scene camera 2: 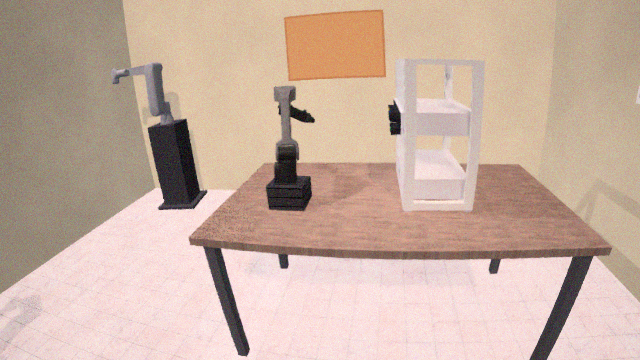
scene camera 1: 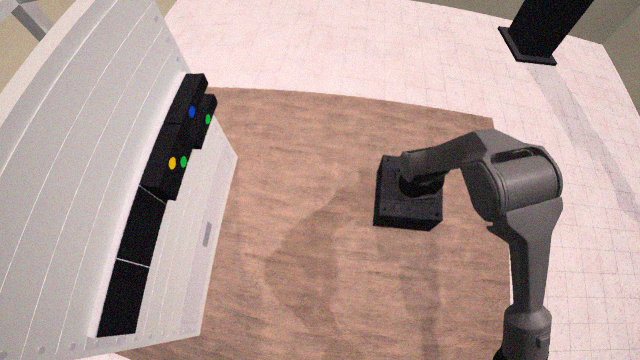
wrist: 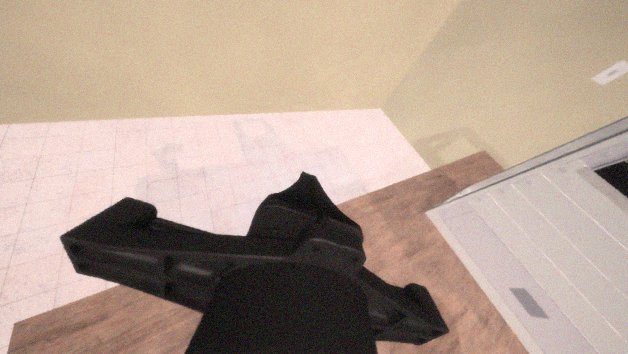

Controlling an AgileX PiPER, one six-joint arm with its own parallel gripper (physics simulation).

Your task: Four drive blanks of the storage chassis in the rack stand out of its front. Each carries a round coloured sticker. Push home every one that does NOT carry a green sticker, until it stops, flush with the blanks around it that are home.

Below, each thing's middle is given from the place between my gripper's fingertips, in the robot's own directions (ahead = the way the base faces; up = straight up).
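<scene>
There's the white rack (scene camera 1: 99,260), and my hand is 440 mm to the left of it, 520 mm short of it and 40 mm below it.
</scene>
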